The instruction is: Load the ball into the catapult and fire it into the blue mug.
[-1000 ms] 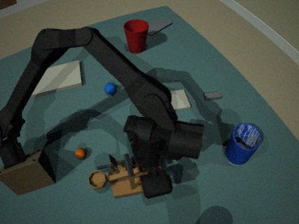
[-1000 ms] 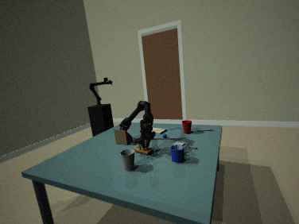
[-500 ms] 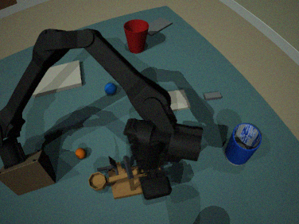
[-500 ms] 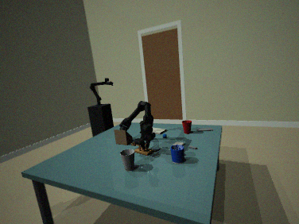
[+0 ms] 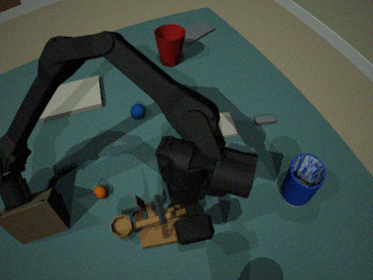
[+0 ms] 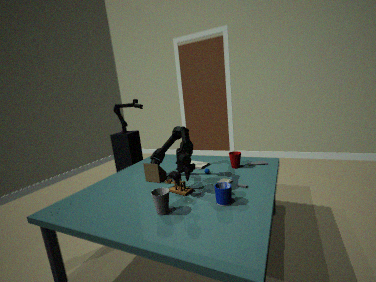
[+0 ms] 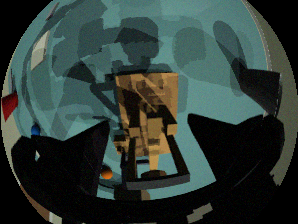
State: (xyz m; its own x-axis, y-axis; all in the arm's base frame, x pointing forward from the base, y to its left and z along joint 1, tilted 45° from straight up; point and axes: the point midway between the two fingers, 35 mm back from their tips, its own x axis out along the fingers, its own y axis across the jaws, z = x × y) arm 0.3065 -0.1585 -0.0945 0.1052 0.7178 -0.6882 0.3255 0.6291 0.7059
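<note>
Now: gripper tip 16 cm to the right of the orange ball, 12 cm past it and 4 cm above it. From my gripper tip the other things lie so: catapult (6 cm behind, 4 cm to the left, 1 cm below); blue mug (27 cm ahead, 9 cm to the right, 3 cm below); white tile (23 cm ahead, 17 cm to the left, 5 cm below).
</note>
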